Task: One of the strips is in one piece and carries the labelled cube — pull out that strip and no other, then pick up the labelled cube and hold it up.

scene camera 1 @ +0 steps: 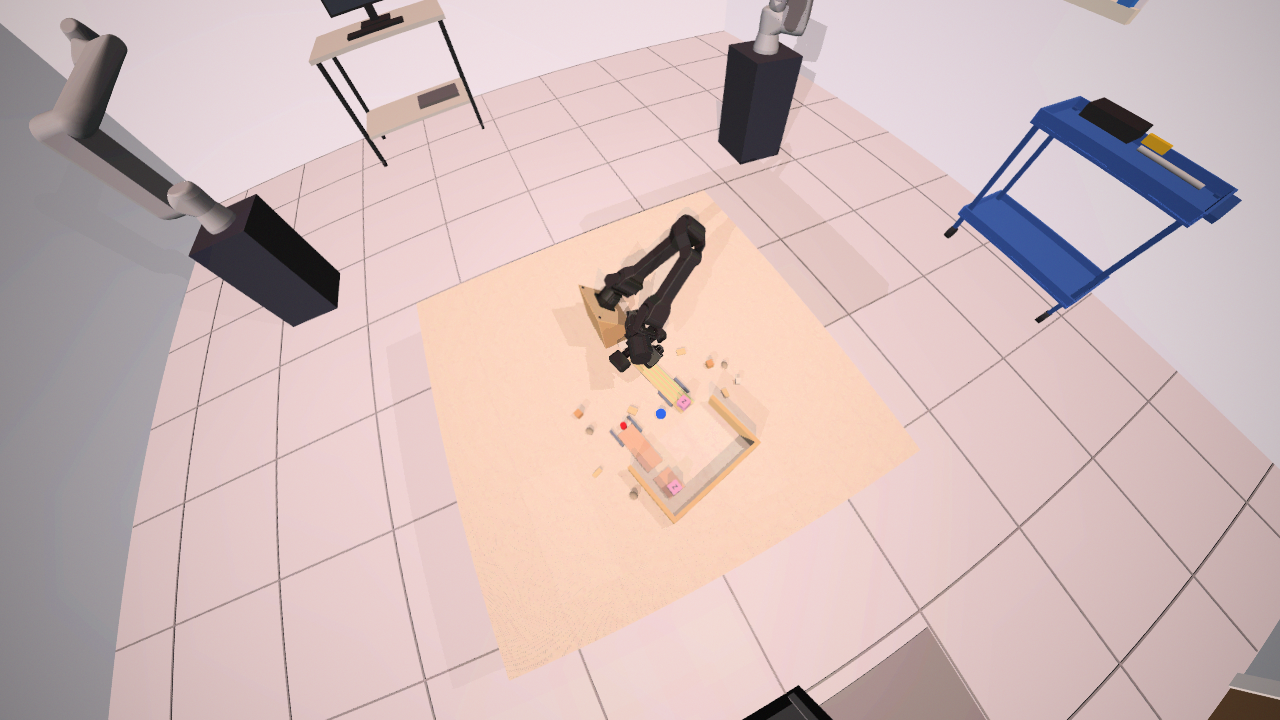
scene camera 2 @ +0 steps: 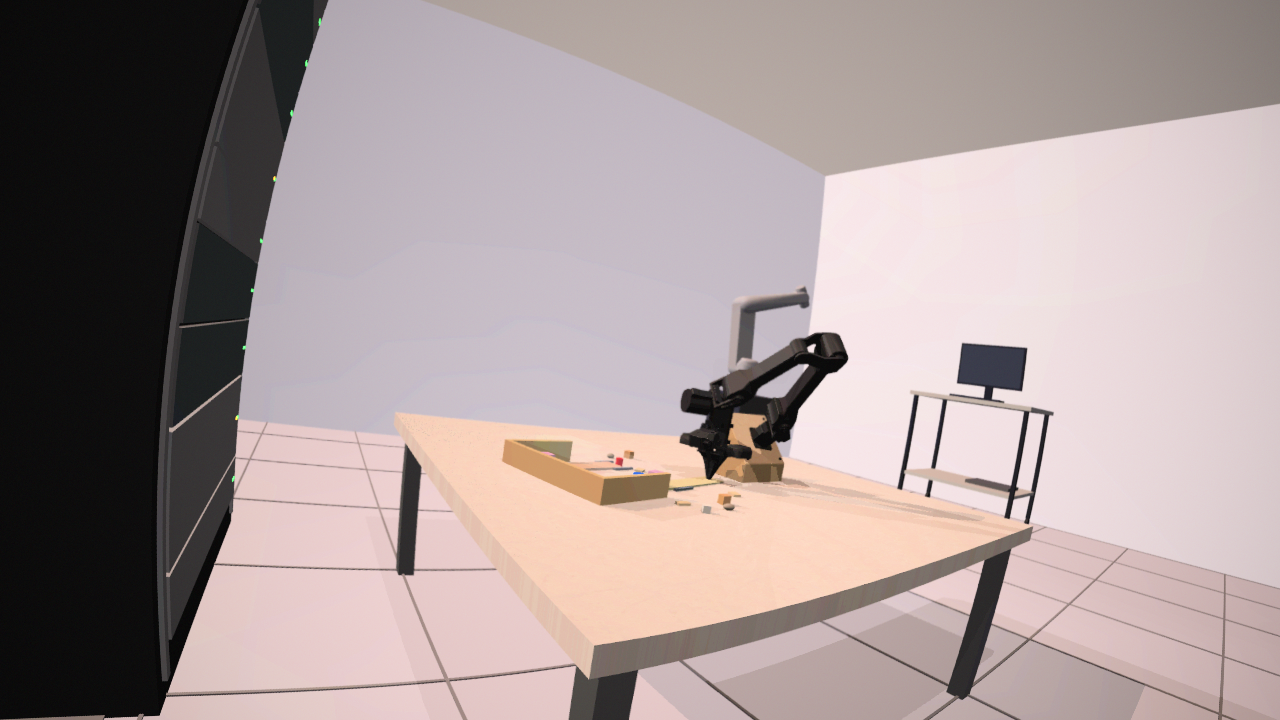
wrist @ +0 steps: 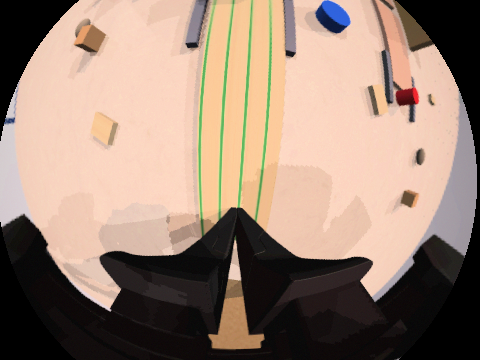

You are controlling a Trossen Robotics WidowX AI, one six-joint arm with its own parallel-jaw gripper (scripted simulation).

Labels:
my gripper: scene camera 1 640, 360; scene camera 2; wrist
same spot on my gripper: (wrist: 177, 299) = (scene camera 2: 715, 453)

